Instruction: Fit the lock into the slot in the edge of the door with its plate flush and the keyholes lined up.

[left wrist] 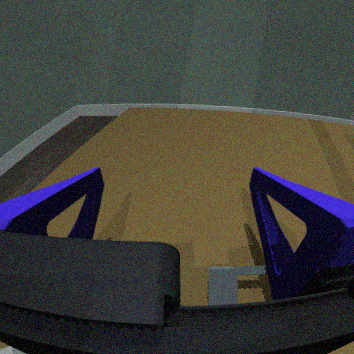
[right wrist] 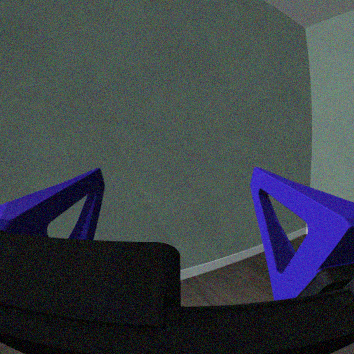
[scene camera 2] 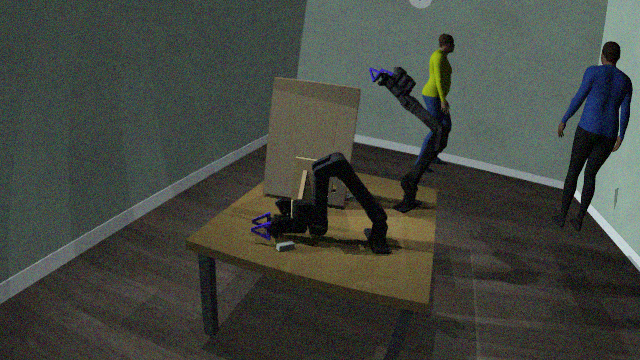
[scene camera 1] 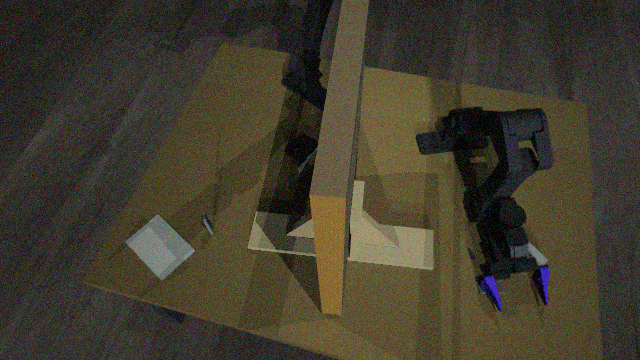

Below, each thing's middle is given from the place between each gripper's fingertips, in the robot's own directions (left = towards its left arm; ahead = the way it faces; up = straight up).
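Counting from my right hand, I find the wooden door [scene camera 1: 331,192] 350 mm below it, 120 mm ahead of it and 400 mm to the left of it. The white sheet [scene camera 1: 160,247] is 640 mm below my right hand, 330 mm ahead of it and 10 mm to the right of it, while the black lock [scene camera 1: 307,146] is 630 mm below that same hand, 80 mm behind it and 190 mm to the left of it.
My left hand has its own distances: the door is 25 cm above it, 1 cm ahead of it and 44 cm to the right of it. The sheet is 4 cm below my left hand, 23 cm ahead of it and 85 cm to the right of it. As for the lock, it is 3 cm below my left hand, 18 cm behind it and 65 cm to the right of it.
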